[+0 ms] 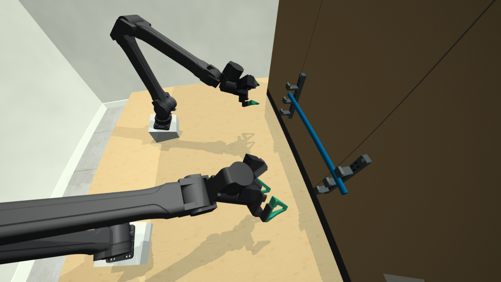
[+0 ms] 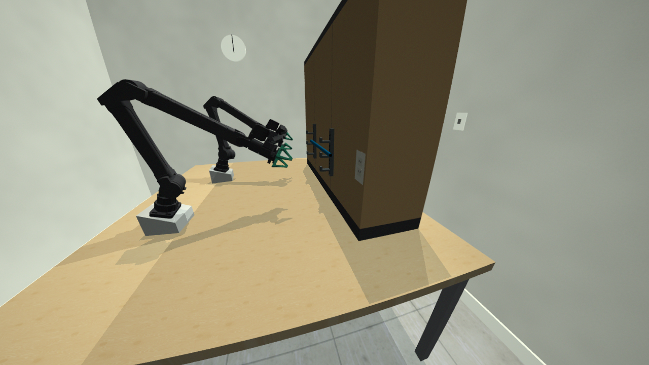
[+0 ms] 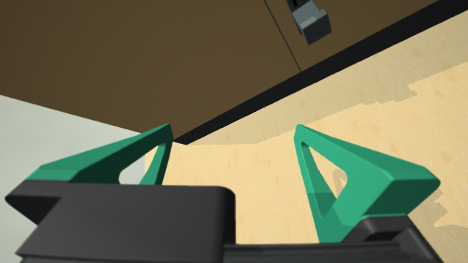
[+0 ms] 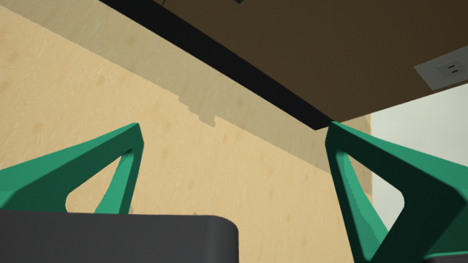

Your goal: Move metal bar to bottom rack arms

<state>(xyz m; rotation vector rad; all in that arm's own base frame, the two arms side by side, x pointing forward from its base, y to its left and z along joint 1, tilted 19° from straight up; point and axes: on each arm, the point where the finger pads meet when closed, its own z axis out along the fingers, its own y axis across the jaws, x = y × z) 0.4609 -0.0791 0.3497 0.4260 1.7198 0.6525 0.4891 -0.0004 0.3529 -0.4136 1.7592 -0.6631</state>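
Now: the blue metal bar 190 mm ahead of my left hand, 270 mm to the right of it and 20 mm above it. Round my left hand: black plinth: 210 mm ahead, 230 mm to the right, 230 mm below; tall brown cabinet: 360 mm ahead, 200 mm to the right, 190 mm above.
Right now the blue metal bar is 230 mm to the left of my right hand, 170 mm ahead of it and 30 mm above it. The rest, counted from my right hand: black plinth 280 mm to the left, 220 mm below, 200 mm ahead; then tall brown cabinet 350 mm ahead, 300 mm to the left, 200 mm above.
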